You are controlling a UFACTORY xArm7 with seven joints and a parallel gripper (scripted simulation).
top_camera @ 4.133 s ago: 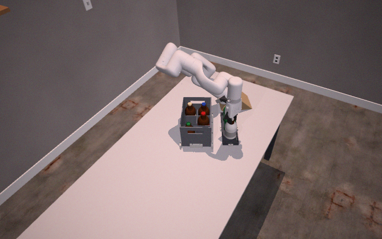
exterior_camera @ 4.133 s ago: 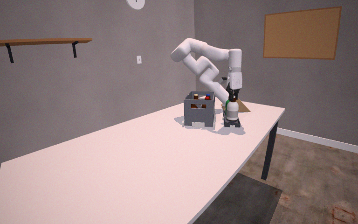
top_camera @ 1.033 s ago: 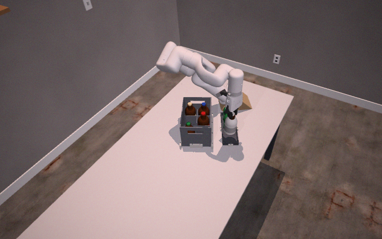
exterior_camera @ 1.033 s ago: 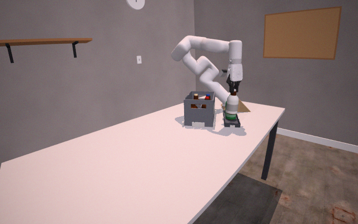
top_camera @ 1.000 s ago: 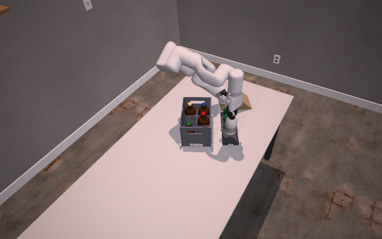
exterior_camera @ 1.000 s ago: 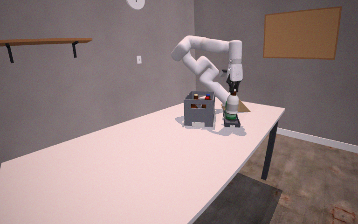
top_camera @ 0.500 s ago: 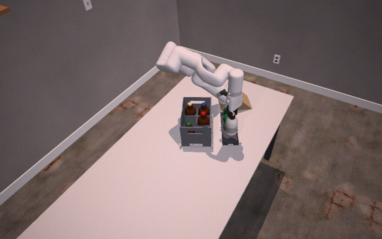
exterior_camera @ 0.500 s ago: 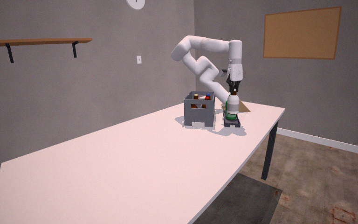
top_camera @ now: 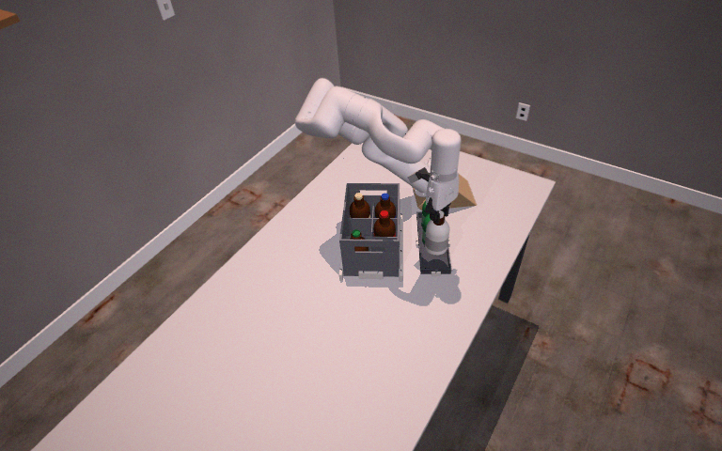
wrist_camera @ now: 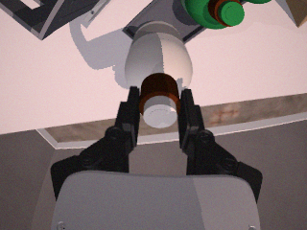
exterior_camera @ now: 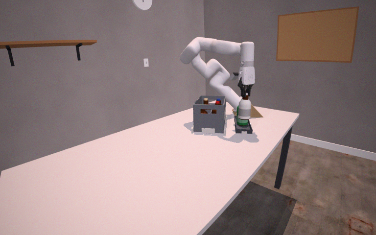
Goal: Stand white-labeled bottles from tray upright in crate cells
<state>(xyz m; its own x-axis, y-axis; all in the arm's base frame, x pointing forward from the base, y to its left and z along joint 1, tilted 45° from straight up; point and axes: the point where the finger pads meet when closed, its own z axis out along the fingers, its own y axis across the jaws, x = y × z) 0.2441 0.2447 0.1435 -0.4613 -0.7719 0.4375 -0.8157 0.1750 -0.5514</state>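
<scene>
My gripper is now 80 mm above the white-labeled bottle. Round my hand: grey crate 230 mm to the right, 150 mm below, 20 mm behind; then dark tray 220 mm below, 90 mm behind, 20 mm to the right.
</scene>
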